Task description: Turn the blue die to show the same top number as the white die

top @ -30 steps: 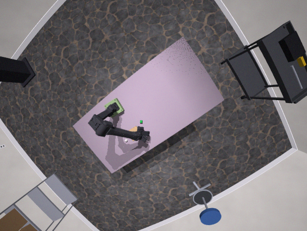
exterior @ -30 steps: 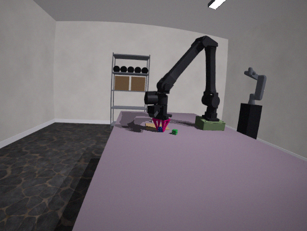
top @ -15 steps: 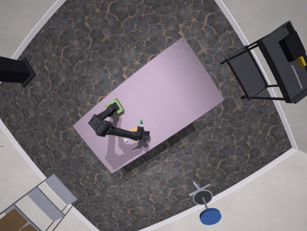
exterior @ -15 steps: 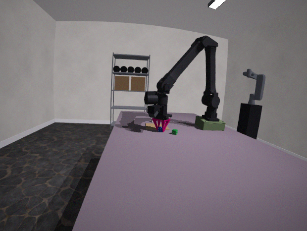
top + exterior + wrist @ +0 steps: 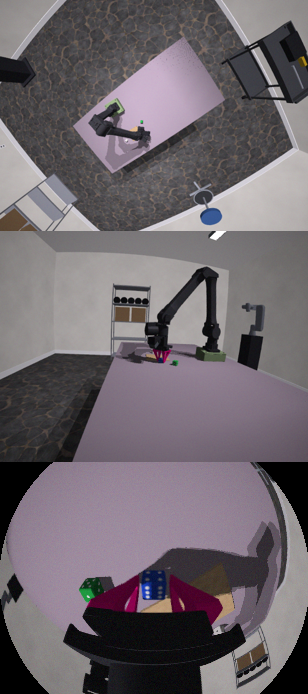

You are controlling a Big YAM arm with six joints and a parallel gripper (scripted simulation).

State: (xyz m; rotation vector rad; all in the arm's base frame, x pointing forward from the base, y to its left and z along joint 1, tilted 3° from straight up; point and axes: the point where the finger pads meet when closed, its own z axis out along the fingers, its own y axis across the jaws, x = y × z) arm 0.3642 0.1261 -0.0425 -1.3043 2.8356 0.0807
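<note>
Right now the blue die is right at my hand. Round my hand: white die (24 cm to the right, 2 cm ahead); then tan mat (10 cm to the right, 1 cm below, 1 cm ahead); then green die (7 cm behind, 5 cm to the left).
</note>
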